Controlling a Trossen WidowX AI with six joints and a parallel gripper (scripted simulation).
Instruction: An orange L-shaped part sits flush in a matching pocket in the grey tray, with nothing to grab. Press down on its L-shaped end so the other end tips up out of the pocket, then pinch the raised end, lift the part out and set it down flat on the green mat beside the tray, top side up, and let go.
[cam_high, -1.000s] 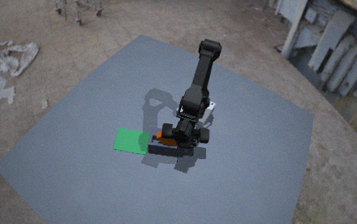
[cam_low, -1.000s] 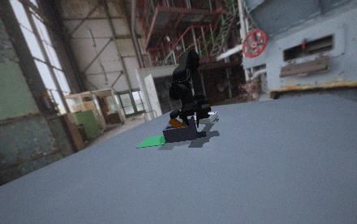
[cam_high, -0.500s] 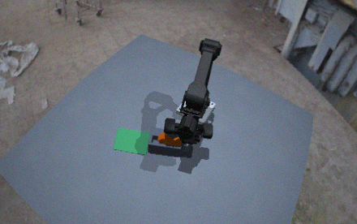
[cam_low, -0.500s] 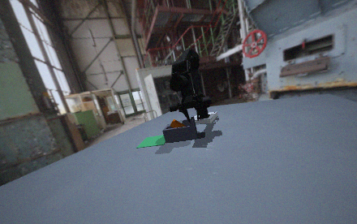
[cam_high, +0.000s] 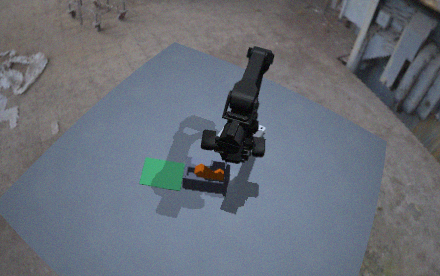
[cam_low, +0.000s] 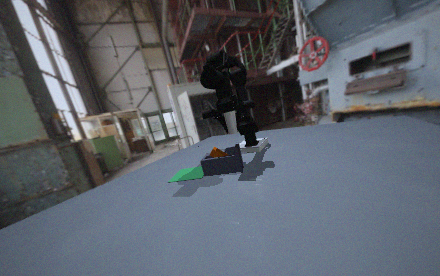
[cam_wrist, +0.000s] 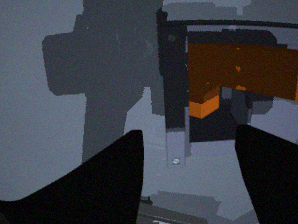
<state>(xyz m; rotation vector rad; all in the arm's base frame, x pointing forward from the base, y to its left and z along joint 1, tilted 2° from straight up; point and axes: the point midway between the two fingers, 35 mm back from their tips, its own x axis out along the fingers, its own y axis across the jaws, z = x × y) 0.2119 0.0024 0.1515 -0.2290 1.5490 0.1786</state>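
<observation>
My gripper tip is 10 cm above the orange L-shaped part, 4 cm to the left of it and 1 cm short of it. Round my gripper tip: green mat (21 cm to the right, 16 cm below, 5 cm ahead).
</observation>
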